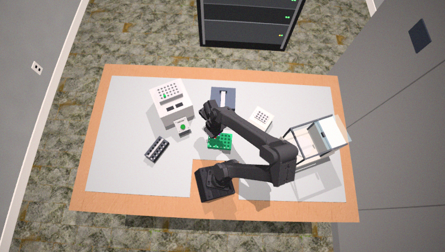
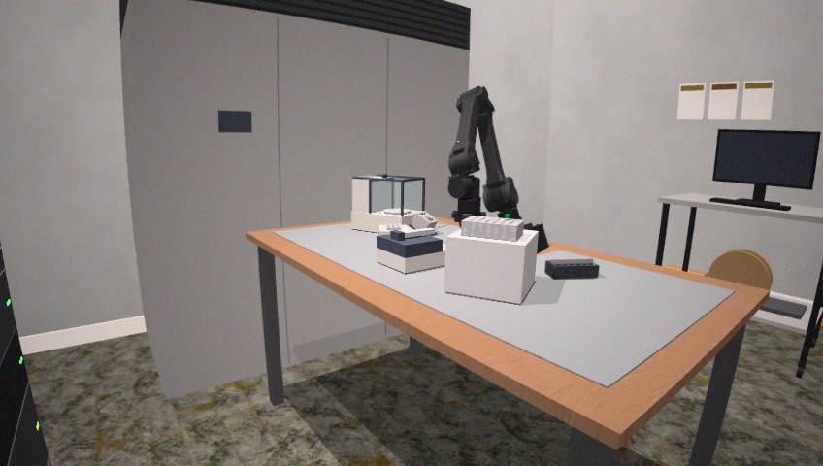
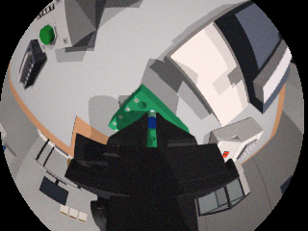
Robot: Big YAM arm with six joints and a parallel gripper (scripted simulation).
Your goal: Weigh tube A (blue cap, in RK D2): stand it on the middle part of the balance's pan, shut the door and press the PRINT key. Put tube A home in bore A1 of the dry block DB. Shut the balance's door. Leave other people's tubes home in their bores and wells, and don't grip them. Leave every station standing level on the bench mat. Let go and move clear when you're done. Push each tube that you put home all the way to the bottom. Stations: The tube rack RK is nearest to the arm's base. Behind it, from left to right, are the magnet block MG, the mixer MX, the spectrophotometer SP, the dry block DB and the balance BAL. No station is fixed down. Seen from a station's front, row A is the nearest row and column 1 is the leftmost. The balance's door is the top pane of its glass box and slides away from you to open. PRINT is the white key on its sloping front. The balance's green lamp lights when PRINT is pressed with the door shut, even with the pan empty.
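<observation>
My gripper is now 3 cm to the left of the green rack RK, 3 cm past it and 3 cm above it. Also, from my hand: black magnet block: 30 cm to the left, 11 cm behind, 3 cm below; then white print key: 33 cm to the right, 9 cm behind, 2 cm above; then dry block DB: 23 cm to the right, 9 cm ahead, 2 cm below.
</observation>
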